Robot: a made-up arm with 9 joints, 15 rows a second.
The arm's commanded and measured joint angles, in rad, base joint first. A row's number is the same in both.
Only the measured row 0 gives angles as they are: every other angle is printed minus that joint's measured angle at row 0.
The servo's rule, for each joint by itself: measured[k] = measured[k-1] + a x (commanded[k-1-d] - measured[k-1]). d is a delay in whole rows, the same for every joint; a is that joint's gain. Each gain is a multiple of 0.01, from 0.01 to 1. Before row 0 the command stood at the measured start. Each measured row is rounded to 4 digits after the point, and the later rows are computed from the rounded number. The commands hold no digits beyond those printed.
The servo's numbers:
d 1
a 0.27 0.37 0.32 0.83 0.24 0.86 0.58 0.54 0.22
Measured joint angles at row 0: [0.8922, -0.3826, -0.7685, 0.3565, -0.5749, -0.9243, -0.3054, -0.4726, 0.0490]
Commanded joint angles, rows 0 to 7: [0.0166, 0.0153, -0.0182, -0.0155, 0.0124, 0.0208, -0.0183, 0.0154, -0.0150]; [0.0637, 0.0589, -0.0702, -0.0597, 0.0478, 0.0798, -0.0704, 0.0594, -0.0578]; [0.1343, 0.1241, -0.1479, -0.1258, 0.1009, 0.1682, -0.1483, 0.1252, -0.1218]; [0.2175, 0.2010, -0.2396, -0.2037, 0.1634, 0.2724, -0.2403, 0.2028, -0.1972]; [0.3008, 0.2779, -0.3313, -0.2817, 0.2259, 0.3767, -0.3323, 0.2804, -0.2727]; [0.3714, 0.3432, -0.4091, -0.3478, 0.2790, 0.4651, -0.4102, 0.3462, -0.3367]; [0.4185, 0.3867, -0.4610, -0.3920, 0.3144, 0.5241, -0.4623, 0.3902, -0.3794]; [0.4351, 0.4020, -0.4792, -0.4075, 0.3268, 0.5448, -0.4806, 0.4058, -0.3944]
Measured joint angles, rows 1 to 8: [0.0000, 0.0000, 0.0000, 0.0000, 0.0000, 0.0000, 0.0000, 0.0000, 0.0000]; [0.0045, 0.0057, -0.0058, -0.0129, 0.0030, 0.0179, -0.0106, 0.0083, -0.0033]; [0.0205, 0.0254, -0.0264, -0.0517, 0.0138, 0.0711, -0.0453, 0.0359, -0.0153]; [0.0512, 0.0619, -0.0653, -0.1132, 0.0347, 0.1546, -0.1050, 0.0841, -0.0387]; [0.0961, 0.1134, -0.1211, -0.1883, 0.0656, 0.2559, -0.1835, 0.1482, -0.0736]; [0.1514, 0.1743, -0.1884, -0.2658, 0.1041, 0.3598, -0.2698, 0.2196, -0.1174]; [0.2108, 0.2368, -0.2590, -0.3339, 0.1461, 0.4504, -0.3512, 0.2880, -0.1656]; [0.2669, 0.2923, -0.3236, -0.3821, 0.1865, 0.5138, -0.4156, 0.3432, -0.2126]
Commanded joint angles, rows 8 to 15: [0.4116, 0.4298, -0.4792, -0.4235, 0.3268, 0.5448, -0.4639, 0.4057, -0.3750]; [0.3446, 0.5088, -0.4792, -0.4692, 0.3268, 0.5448, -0.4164, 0.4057, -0.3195]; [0.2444, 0.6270, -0.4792, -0.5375, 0.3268, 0.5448, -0.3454, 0.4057, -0.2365]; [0.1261, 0.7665, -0.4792, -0.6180, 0.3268, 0.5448, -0.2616, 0.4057, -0.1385]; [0.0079, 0.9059, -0.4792, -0.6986, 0.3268, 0.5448, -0.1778, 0.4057, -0.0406]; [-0.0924, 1.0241, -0.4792, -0.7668, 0.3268, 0.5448, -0.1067, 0.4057, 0.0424]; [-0.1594, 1.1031, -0.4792, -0.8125, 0.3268, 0.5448, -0.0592, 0.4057, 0.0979]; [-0.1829, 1.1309, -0.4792, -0.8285, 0.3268, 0.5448, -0.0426, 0.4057, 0.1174]
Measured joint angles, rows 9 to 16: [0.3123, 0.3329, -0.3734, -0.4032, 0.2202, 0.5405, -0.4533, 0.3770, -0.2526]; [0.3391, 0.3688, -0.4073, -0.4200, 0.2458, 0.5442, -0.4594, 0.3925, -0.2795]; [0.3406, 0.4206, -0.4303, -0.4608, 0.2652, 0.5447, -0.4345, 0.3996, -0.2883]; [0.3146, 0.4970, -0.4459, -0.5245, 0.2800, 0.5448, -0.3828, 0.4029, -0.2769]; [0.2637, 0.5967, -0.4566, -0.6021, 0.2912, 0.5448, -0.3125, 0.4044, -0.2465]; [0.1946, 0.7111, -0.4638, -0.6822, 0.2997, 0.5448, -0.2344, 0.4051, -0.2012]; [0.1171, 0.8269, -0.4687, -0.7524, 0.3062, 0.5448, -0.1603, 0.4054, -0.1476]; [0.0424, 0.9291, -0.4721, -0.8023, 0.3111, 0.5448, -0.1017, 0.4056, -0.0936]
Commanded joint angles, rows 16 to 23: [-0.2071, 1.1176, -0.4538, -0.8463, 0.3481, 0.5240, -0.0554, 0.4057, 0.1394]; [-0.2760, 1.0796, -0.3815, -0.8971, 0.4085, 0.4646, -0.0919, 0.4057, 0.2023]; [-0.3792, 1.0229, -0.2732, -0.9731, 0.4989, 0.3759, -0.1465, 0.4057, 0.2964]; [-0.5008, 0.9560, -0.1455, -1.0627, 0.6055, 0.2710, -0.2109, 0.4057, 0.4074]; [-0.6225, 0.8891, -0.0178, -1.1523, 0.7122, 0.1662, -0.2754, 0.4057, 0.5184]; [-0.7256, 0.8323, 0.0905, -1.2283, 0.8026, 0.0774, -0.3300, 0.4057, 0.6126]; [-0.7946, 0.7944, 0.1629, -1.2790, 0.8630, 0.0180, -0.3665, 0.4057, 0.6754]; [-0.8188, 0.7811, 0.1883, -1.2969, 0.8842, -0.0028, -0.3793, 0.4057, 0.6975]
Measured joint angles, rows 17 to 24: [-0.0184, 1.0038, -0.4744, -0.8240, 0.3149, 0.5448, -0.0674, 0.4057, -0.0472]; [-0.0693, 1.0459, -0.4678, -0.8425, 0.3229, 0.5269, -0.0604, 0.4057, -0.0061]; [-0.1251, 1.0584, -0.4402, -0.8878, 0.3434, 0.4733, -0.0787, 0.4057, 0.0397]; [-0.1937, 1.0453, -0.3868, -0.9586, 0.3807, 0.3895, -0.1180, 0.4057, 0.0962]; [-0.2766, 1.0123, -0.3096, -1.0450, 0.4347, 0.2876, -0.1719, 0.4057, 0.1647]; [-0.3700, 0.9667, -0.2162, -1.1341, 0.5013, 0.1832, -0.2319, 0.4057, 0.2425]; [-0.4660, 0.9170, -0.1181, -1.2123, 0.5736, 0.0922, -0.2888, 0.4057, 0.3239]; [-0.5547, 0.8716, -0.0282, -1.2677, 0.6431, 0.0284, -0.3339, 0.4057, 0.4012]
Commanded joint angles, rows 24 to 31: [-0.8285, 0.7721, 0.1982, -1.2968, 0.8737, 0.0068, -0.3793, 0.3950, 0.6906]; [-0.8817, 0.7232, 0.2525, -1.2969, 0.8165, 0.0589, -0.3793, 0.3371, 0.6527]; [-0.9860, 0.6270, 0.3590, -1.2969, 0.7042, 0.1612, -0.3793, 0.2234, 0.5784]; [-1.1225, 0.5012, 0.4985, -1.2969, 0.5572, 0.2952, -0.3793, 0.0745, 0.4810]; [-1.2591, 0.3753, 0.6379, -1.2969, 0.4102, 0.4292, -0.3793, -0.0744, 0.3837]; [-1.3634, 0.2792, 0.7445, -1.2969, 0.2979, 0.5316, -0.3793, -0.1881, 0.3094]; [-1.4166, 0.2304, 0.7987, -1.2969, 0.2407, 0.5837, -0.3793, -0.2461, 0.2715]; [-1.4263, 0.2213, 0.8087, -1.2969, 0.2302, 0.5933, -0.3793, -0.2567, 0.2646]
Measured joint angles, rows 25 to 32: [-0.6260, 0.8381, 0.0411, -1.2919, 0.7010, 0.0016, -0.3602, 0.4057, 0.4664]; [-0.6807, 0.8137, 0.0914, -1.2960, 0.7424, 0.0061, -0.3713, 0.3999, 0.5157]; [-0.7350, 0.7802, 0.1430, -1.2967, 0.7602, 0.0515, -0.3759, 0.3660, 0.5458]; [-0.8028, 0.7235, 0.2121, -1.2969, 0.7468, 0.1458, -0.3779, 0.2890, 0.5530]; [-0.8891, 0.6412, 0.3037, -1.2969, 0.7013, 0.2743, -0.3787, 0.1732, 0.5372]; [-0.9890, 0.5428, 0.4106, -1.2969, 0.6314, 0.4075, -0.3790, 0.0395, 0.5034]; [-1.0901, 0.4453, 0.5174, -1.2969, 0.5514, 0.5142, -0.3792, -0.0834, 0.4607]; [-1.1783, 0.3658, 0.6074, -1.2969, 0.4768, 0.5740, -0.3793, -0.1713, 0.4191]
